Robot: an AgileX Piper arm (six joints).
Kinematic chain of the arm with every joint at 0, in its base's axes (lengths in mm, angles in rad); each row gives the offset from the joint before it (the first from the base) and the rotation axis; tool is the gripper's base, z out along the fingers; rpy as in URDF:
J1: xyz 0 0 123 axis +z
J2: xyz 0 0 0 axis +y
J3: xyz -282.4 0 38.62 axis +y
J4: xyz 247.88 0 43.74 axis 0.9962 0 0.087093
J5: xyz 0 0 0 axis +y
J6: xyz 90.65 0 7.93 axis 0.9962 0 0.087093
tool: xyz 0 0 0 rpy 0 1.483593 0
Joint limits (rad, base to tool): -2.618..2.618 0..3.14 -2.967..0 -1.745..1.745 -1.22..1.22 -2.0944..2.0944
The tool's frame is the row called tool.
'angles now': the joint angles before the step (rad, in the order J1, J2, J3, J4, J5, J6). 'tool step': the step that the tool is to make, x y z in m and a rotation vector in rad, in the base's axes. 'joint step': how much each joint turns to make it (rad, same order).
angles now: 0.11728 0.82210 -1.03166 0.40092 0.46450 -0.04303
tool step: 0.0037 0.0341 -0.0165 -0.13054 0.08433 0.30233
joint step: 0.11476 0.05635 0.00154 0.21240 0.14597 -0.31570
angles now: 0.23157 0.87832 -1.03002 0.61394 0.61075 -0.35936
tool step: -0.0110 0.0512 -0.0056 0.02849 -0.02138 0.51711
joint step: 0.12942 0.08538 0.00011 0.48415 0.21602 -0.50628
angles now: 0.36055 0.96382 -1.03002 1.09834 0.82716 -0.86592
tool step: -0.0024 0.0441 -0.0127 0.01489 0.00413 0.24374
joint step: 0.18940 0.10502 0.00007 0.13043 0.00554 -0.16256
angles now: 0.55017 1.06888 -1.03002 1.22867 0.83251 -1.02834
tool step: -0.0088 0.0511 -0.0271 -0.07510 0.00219 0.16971
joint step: 0.22016 0.12424 -0.00017 -0.00377 -0.07390 -0.07636
